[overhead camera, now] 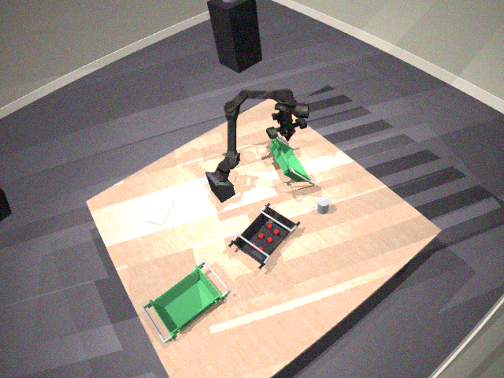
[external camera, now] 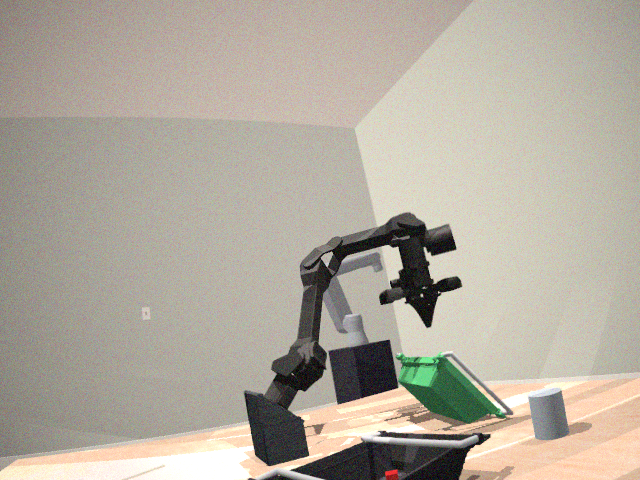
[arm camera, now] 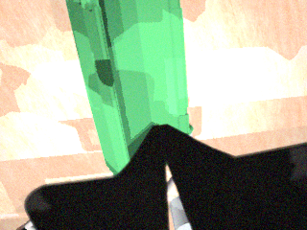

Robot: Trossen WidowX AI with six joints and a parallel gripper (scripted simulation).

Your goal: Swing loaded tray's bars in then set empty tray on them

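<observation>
Now: gripper tip 140 mm above the green tray, 20 mm to the right of it and 10 mm short of it. From my gripper tip the other things lie so: flat pale sheet 650 mm to the right, 280 mm behind, 210 mm below.
</observation>
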